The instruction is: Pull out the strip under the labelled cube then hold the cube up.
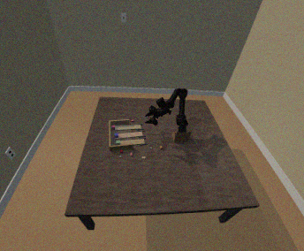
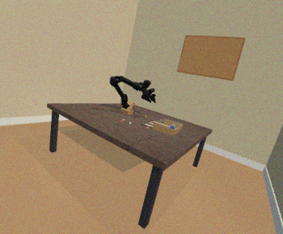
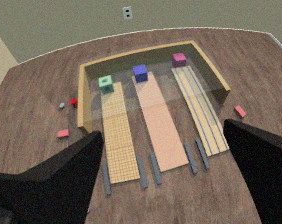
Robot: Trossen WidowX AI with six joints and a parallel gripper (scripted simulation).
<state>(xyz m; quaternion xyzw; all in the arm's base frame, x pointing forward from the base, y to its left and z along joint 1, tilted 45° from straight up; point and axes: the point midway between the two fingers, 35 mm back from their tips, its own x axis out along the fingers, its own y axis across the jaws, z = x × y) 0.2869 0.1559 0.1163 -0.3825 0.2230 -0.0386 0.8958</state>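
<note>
The grey piece lies 200 mm below my gripper tip, 140 mm to the left of it and 70 mm behind it.
</note>
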